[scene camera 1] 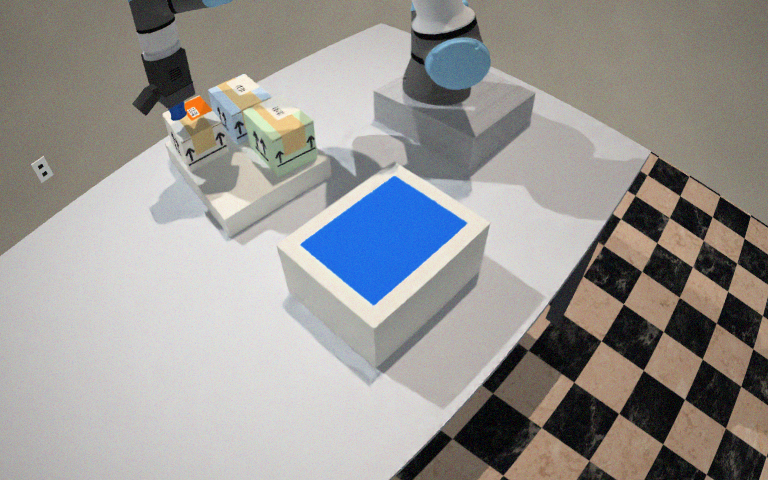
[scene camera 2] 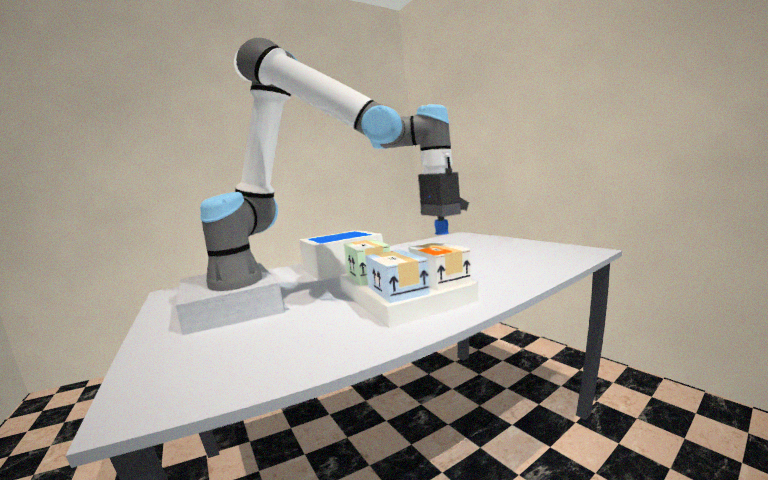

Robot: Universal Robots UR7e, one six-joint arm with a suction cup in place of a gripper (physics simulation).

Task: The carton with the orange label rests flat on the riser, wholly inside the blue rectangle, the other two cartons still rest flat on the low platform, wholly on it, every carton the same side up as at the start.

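Pixels of known places: hand, tool point: (scene camera 1: 178,115) (scene camera 2: 441,233); arm's base, link origin: (scene camera 1: 436,87) (scene camera 2: 234,281).
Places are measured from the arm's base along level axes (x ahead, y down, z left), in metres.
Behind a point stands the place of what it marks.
The white carton with the orange label (scene camera 1: 202,140) {x 0.470, y -0.025, z -0.210 m} (scene camera 2: 453,267) {x 0.444, y -0.012, z -0.347 m} sits flat on the low platform (scene camera 1: 272,199) {x 0.434, y 0.055, z -0.036 m} (scene camera 2: 433,309) {x 0.376, y 0.069, z -0.352 m}. The light blue carton (scene camera 1: 233,103) {x 0.369, y -0.046, z -0.238 m} (scene camera 2: 406,277) {x 0.322, y -0.014, z -0.335 m} and the green carton (scene camera 1: 291,141) {x 0.363, y -0.034, z -0.048 m} (scene camera 2: 356,264) {x 0.297, y -0.017, z -0.148 m} also sit flat on it, arrows up. The riser (scene camera 1: 331,300) {x 0.537, y -0.016, z 0.246 m} (scene camera 2: 317,260) {x 0.287, y 0.013, z 0.132 m} has a blue rectangle (scene camera 1: 385,237) {x 0.417, y -0.037, z 0.235 m} (scene camera 2: 341,237) {x 0.412, y -0.037, z 0.205 m} on top with no carton on it. My gripper, a blue suction cup (scene camera 1: 177,112) (scene camera 2: 441,228), is open and holds nothing. A gap shows between it and the orange-labelled carton below in the scene camera 2 view.
The arm's grey base block (scene camera 1: 498,121) {x 0.011, y -0.002, z 0.170 m} (scene camera 2: 229,310) {x -0.032, y 0.046, z -0.094 m} stands on the white table (scene camera 1: 141,316) {x 0.768, y 0.083, z -0.027 m} (scene camera 2: 237,362) {x -0.045, y 0.083, z -0.306 m}, beyond the riser in the scene camera 1 view. The light blue and green cartons stand close beside the orange-labelled one. The riser is taller than the low platform.
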